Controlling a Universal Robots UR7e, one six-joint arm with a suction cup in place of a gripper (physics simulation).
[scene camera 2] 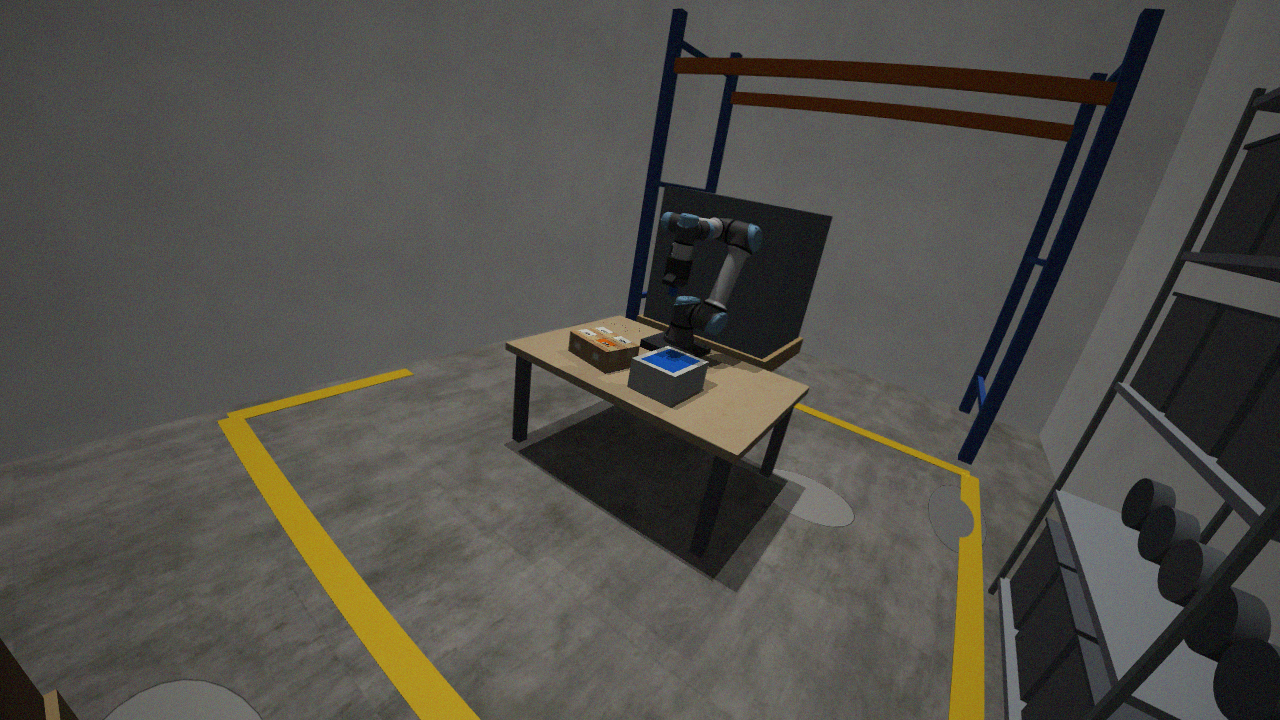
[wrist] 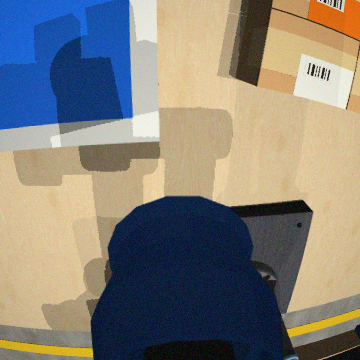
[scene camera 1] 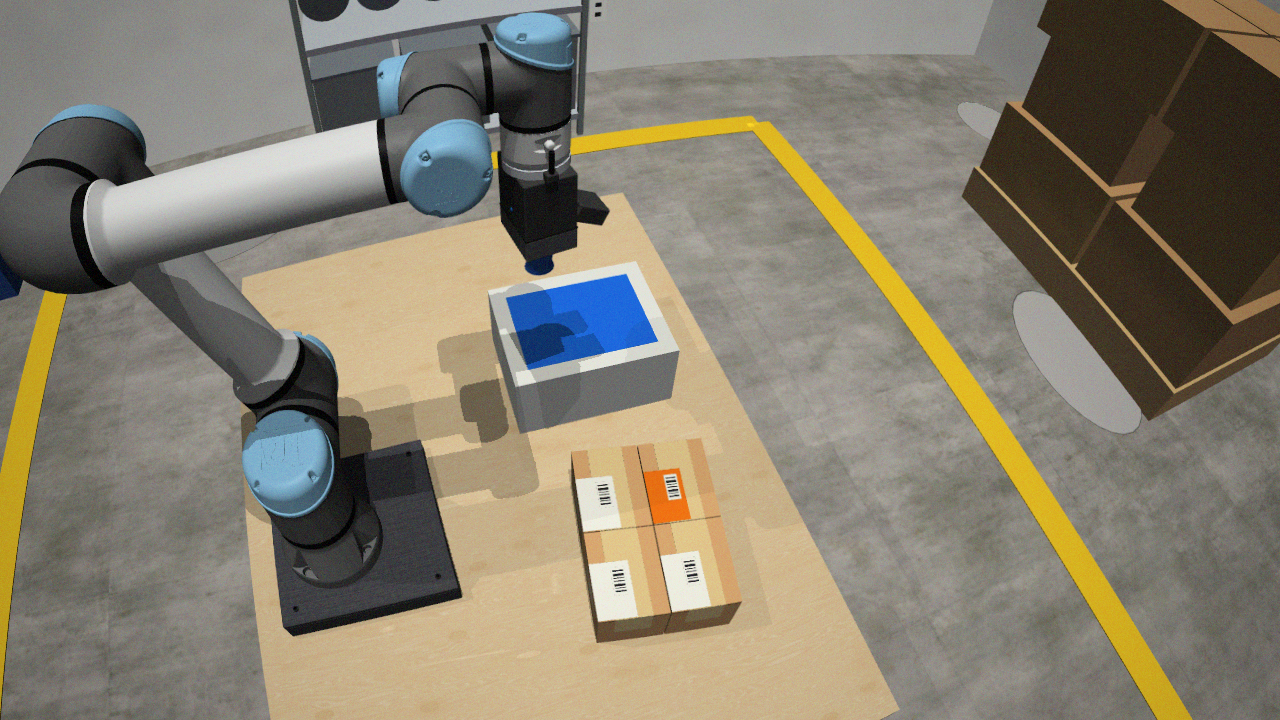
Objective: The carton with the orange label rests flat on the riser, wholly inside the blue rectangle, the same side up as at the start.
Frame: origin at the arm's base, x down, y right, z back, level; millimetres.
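Seen in the pictures: end effector, tool point: [scene camera 2: 672, 294] [wrist: 180, 259] [scene camera 1: 539, 265]; arm's base, origin of the base link: [scene camera 2: 678, 341] [scene camera 1: 333, 541].
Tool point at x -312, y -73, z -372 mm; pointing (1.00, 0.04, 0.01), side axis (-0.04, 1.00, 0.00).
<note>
Pixels of each thing's middle, then the offset from my tool point to it. Level surfaces: height alone.
- carton with the orange label, body centre: [scene camera 1: 674, 495] [scene camera 2: 604, 355] dx +300, dy +211, dz -104 mm
- grey riser, body centre: [wrist: 68, 27] [scene camera 1: 579, 344] [scene camera 2: 668, 373] dx +286, dy -86, dz -99 mm
- blue rectangle, body centre: [wrist: 51, 23] [scene camera 1: 579, 318] [scene camera 2: 671, 360] dx +226, dy -86, dz -99 mm
- wooden table, its level: dx +346 mm
The carton with the orange label [scene camera 1: 666, 495] [scene camera 2: 607, 341] [wrist: 332, 17] lies flat, label up, on the table, at the back right of a tight two-by-two block in scene camera 1. Three white-labelled cartons [scene camera 1: 599, 503] [wrist: 322, 82] adjoin it. The grey riser [scene camera 1: 599, 385] [scene camera 2: 660, 385] [wrist: 146, 125] stands apart from the block, with the blue rectangle [scene camera 1: 617, 313] [scene camera 2: 671, 360] [wrist: 20, 40] on top and no carton on it. My suction cup [scene camera 1: 538, 265] [scene camera 2: 673, 289] [wrist: 180, 225] is open, with nothing on it, and hangs in the air away from the cartons. Its height over the riser is hard to judge.
The arm's dark base plate [scene camera 1: 429, 537] is on the wooden table [scene camera 1: 402, 268] [scene camera 2: 751, 394], left of the cartons in scene camera 1. Arm shadows fall across the riser and table. Stacked brown boxes [scene camera 1: 1074, 134] stand beyond the yellow floor line. A tall blue rack [scene camera 2: 657, 161] stands behind the arm.
</note>
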